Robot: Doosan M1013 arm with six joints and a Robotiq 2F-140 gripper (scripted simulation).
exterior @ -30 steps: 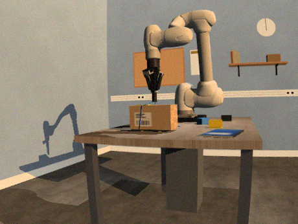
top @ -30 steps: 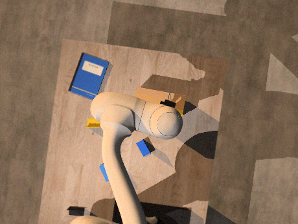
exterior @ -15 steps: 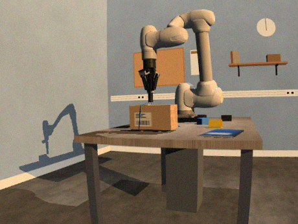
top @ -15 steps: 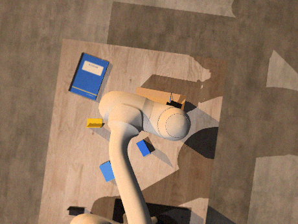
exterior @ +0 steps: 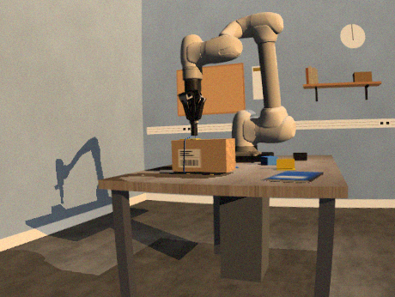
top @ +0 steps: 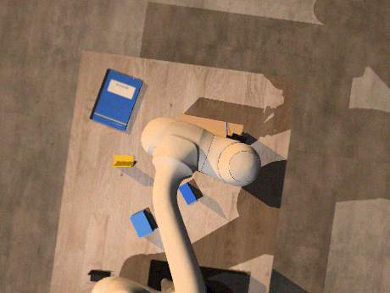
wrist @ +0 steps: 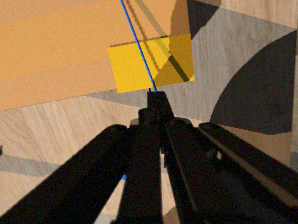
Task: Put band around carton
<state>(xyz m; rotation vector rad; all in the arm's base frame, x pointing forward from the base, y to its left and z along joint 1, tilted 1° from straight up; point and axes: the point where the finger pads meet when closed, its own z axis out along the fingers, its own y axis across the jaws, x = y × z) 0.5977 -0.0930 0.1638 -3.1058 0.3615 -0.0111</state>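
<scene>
Right now the yellow corner guard is 30 mm ahead of my hand and 60 mm below it. Also, from my hand: blue block 300 mm behind, 290 mm to the left, 170 mm below; then small black object 540 mm behind, 440 mm to the left, 180 mm below; then brown carton 80 mm ahead, 70 mm to the left, 110 mm below.
</scene>
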